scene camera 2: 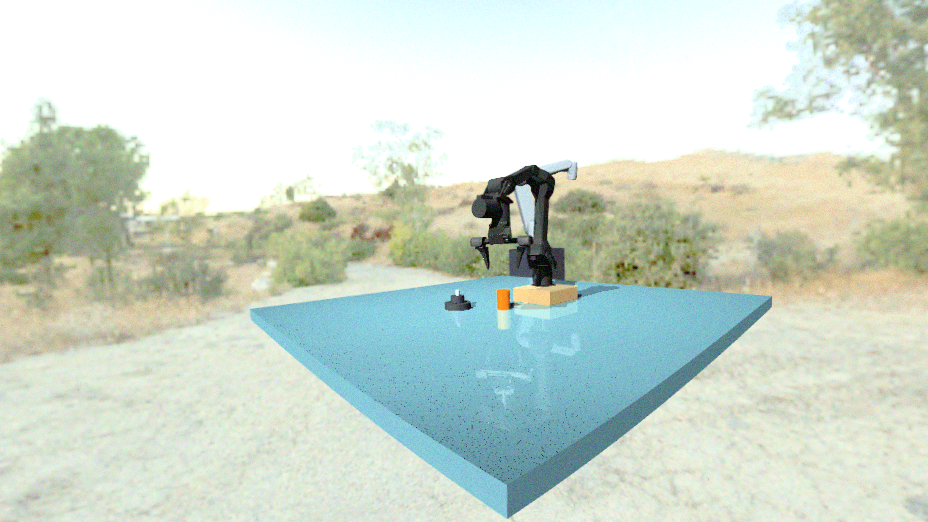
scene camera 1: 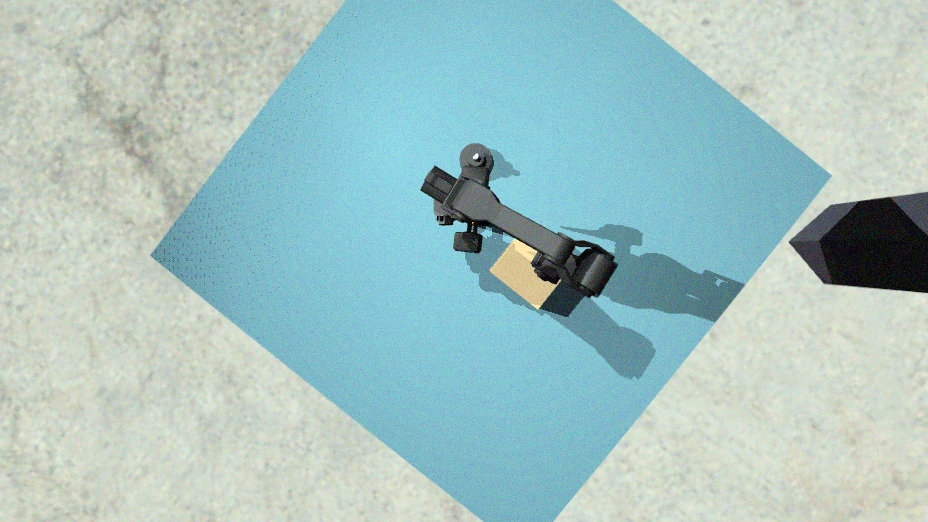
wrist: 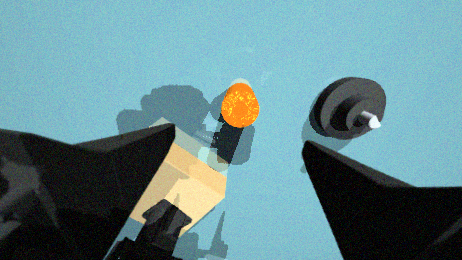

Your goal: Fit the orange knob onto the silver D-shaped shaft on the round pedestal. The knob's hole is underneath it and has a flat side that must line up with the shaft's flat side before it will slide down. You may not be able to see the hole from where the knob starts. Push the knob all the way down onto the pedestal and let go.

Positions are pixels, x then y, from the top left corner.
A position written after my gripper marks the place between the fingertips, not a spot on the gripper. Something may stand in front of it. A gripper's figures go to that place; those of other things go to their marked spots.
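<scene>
My own gripper point(wrist: 239, 138) is here, 110 mm from the lens, while an orange knob point(wrist: 240, 108) is 170 mm from the lens.
</scene>
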